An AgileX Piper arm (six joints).
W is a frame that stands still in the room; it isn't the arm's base.
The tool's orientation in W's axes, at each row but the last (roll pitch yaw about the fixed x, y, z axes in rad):
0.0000, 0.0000, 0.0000
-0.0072, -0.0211, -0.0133
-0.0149, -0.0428, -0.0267
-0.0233, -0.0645, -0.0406
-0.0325, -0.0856, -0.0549
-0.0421, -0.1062, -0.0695
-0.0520, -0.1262, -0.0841
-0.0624, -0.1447, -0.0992
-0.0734, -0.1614, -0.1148
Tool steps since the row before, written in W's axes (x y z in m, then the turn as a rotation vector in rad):
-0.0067, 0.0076, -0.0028, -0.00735, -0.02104, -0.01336
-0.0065, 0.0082, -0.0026, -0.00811, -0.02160, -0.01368
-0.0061, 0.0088, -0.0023, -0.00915, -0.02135, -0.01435
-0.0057, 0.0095, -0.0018, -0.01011, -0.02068, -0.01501
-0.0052, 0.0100, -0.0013, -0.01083, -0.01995, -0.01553
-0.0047, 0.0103, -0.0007, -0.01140, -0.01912, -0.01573
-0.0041, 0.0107, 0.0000, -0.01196, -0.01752, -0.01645
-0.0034, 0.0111, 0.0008, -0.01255, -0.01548, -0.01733
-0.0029, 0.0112, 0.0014, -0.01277, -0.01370, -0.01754
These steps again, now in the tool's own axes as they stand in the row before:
-0.0067, 0.0076, -0.0028, -0.00735, -0.02104, -0.01336
-0.0067, 0.0081, -0.0024, -0.00811, -0.02161, -0.01367
-0.0064, 0.0087, -0.0019, -0.00918, -0.02138, -0.01429
-0.0062, 0.0093, -0.0012, -0.01021, -0.02073, -0.01487
-0.0058, 0.0097, -0.0005, -0.01101, -0.02003, -0.01530
-0.0054, 0.0099, 0.0003, -0.01166, -0.01923, -0.01540
-0.0049, 0.0103, 0.0012, -0.01243, -0.01766, -0.01594
-0.0043, 0.0106, 0.0021, -0.01334, -0.01564, -0.01658
-0.0039, 0.0106, 0.0028, -0.01379, -0.01389, -0.01659

